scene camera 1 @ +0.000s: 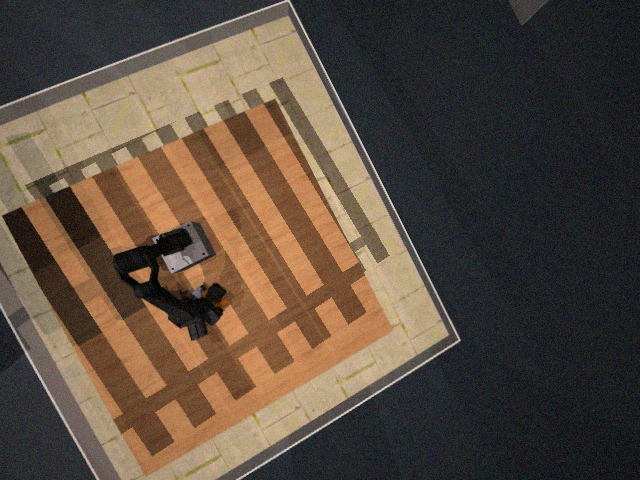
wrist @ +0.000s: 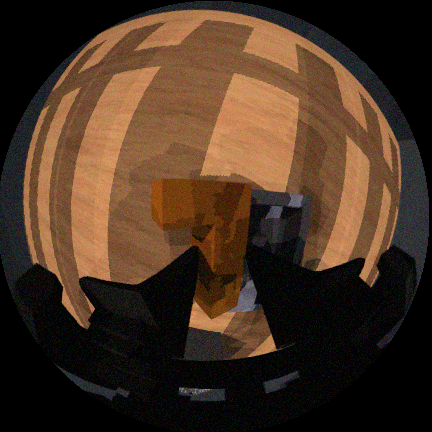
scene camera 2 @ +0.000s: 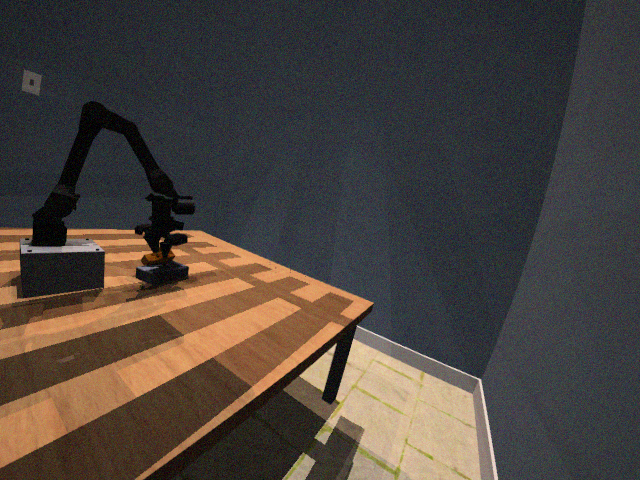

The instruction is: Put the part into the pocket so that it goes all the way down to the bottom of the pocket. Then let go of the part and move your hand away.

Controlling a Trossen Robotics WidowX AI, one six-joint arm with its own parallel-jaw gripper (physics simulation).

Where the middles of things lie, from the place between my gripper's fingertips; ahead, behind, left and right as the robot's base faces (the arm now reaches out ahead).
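Orange part (wrist: 217,211): 1 cm above my hand, 1 cm behind it, 1 cm to the left of it. Dark grey pocket block (scene camera 2: 155,274): 4 cm below my hand, 1 cm behind it, 5 cm to the right of it.
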